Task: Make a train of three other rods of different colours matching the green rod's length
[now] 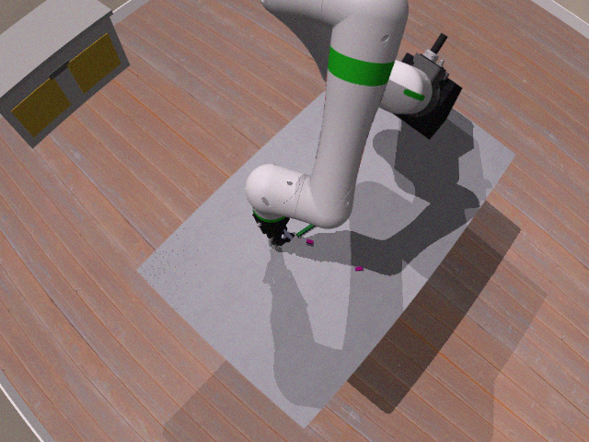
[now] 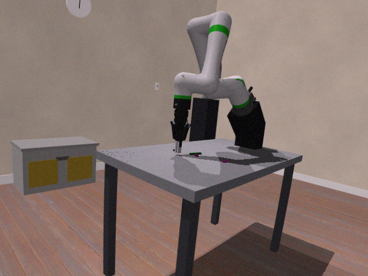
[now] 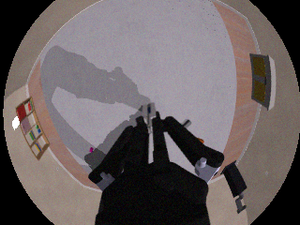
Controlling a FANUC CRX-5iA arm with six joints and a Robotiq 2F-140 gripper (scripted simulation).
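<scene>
The small blue rod is 30 mm below my hand. Round my hand: orange rod: 130 mm behind, 120 mm to the right, 40 mm below; then grey rod: 60 mm behind, 80 mm to the right, 40 mm below; then green rod: 110 mm behind, 40 mm to the left, 40 mm below.
</scene>
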